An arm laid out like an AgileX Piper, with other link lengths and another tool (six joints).
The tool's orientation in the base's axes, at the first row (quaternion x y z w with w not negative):
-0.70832, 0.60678, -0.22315, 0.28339
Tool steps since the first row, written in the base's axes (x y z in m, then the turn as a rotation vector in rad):
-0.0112, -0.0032, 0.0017, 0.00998, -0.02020, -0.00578
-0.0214, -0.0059, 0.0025, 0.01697, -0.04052, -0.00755
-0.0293, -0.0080, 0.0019, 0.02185, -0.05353, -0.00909
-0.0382, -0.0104, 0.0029, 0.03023, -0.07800, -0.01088
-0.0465, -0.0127, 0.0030, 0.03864, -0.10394, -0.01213
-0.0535, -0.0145, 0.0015, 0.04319, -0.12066, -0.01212
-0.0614, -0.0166, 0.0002, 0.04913, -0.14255, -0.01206
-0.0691, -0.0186, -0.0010, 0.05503, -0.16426, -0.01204
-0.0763, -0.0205, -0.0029, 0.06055, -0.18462, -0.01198
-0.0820, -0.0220, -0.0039, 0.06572, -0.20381, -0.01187
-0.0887, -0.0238, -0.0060, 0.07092, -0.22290, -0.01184
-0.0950, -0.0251, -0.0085, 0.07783, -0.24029, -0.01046
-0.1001, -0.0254, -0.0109, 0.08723, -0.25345, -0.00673
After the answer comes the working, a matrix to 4 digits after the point.
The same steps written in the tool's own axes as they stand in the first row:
0.0013, 0.0074, -0.0091, 0.02172, -0.00135, 0.00822
0.0022, 0.0146, -0.0167, 0.04295, -0.00319, 0.01149
0.0030, 0.0210, -0.0218, 0.05662, -0.00439, 0.01415
0.0039, 0.0271, -0.0287, 0.08217, -0.00681, 0.01781
0.0048, 0.0334, -0.0346, 0.10917, -0.00946, 0.02090
0.0055, 0.0397, -0.0383, 0.12640, -0.01108, 0.02171
0.0063, 0.0466, -0.0428, 0.14896, -0.01322, 0.02272
0.0070, 0.0532, -0.0473, 0.17133, -0.01533, 0.02377
0.0078, 0.0600, -0.0509, 0.19231, -0.01732, 0.02471
0.0083, 0.0650, -0.0541, 0.21208, -0.01920, 0.02553
0.0091, 0.0715, -0.0572, 0.23176, -0.02107, 0.02645
0.0094, 0.0779, -0.0597, 0.25000, -0.02527, 0.02771
0.0089, 0.0833, -0.0613, 0.26441, -0.03331, 0.02944

The tool's axes in the first row as the columns of a matrix, in the base's axes (rounded; the answer above uses it unrounded):
0.1640, -0.7331, 0.6600
-0.9861, -0.1030, 0.1307
-0.0278, -0.6723, -0.7398

